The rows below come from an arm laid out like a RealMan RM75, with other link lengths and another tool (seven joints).
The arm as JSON. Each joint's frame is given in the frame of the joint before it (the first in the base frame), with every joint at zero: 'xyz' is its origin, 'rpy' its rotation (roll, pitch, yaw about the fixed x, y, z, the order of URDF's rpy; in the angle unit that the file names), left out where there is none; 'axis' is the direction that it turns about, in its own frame. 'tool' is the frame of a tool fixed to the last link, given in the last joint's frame.
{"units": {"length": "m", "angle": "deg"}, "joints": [
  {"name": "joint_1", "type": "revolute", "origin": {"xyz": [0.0, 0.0, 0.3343]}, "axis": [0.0, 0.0, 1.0]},
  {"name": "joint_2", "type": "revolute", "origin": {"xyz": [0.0, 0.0, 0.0], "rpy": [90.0, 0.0, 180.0]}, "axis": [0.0, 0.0, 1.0]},
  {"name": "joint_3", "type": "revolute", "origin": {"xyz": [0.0, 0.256, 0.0], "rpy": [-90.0, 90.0, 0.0]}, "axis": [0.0, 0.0, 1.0]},
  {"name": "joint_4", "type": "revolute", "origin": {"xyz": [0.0, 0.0, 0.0], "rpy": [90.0, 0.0, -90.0]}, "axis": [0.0, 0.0, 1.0]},
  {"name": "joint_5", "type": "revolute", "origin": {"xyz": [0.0, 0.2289, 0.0], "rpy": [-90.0, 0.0, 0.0]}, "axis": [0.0, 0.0, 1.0]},
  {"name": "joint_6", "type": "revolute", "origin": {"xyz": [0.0, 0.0, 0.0], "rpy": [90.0, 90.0, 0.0]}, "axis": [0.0, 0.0, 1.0]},
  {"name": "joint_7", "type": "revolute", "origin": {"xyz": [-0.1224, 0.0, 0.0], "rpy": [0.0, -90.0, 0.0]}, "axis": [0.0, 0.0, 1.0]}
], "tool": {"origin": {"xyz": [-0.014, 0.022, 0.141], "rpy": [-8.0, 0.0, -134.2]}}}
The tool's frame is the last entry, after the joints.
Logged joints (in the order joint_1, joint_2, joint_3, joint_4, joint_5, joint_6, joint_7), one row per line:
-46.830 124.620 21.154 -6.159 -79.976 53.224 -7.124
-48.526 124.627 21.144 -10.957 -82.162 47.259 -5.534
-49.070 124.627 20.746 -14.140 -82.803 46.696 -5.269
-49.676 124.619 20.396 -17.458 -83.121 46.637 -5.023
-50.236 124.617 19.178 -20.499 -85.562 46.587 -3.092
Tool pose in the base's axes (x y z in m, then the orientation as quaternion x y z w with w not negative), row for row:
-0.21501 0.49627 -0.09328 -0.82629 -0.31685 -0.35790 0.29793
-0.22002 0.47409 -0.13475 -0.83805 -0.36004 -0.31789 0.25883
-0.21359 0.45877 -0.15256 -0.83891 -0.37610 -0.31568 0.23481
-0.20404 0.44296 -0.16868 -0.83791 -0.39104 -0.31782 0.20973
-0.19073 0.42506 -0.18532 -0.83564 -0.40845 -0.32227 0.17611
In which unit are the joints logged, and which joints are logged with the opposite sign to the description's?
The joints are logged in degrees. Opposite sign: joint_2, joint_5, joint_7.
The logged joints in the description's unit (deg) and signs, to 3 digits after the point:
-46.830 -124.620 21.154 -6.159 79.976 53.224 7.124
-48.526 -124.627 21.144 -10.957 82.162 47.259 5.534
-49.070 -124.627 20.746 -14.140 82.803 46.696 5.269
-49.676 -124.619 20.396 -17.458 83.121 46.637 5.023
-50.236 -124.617 19.178 -20.499 85.562 46.587 3.092

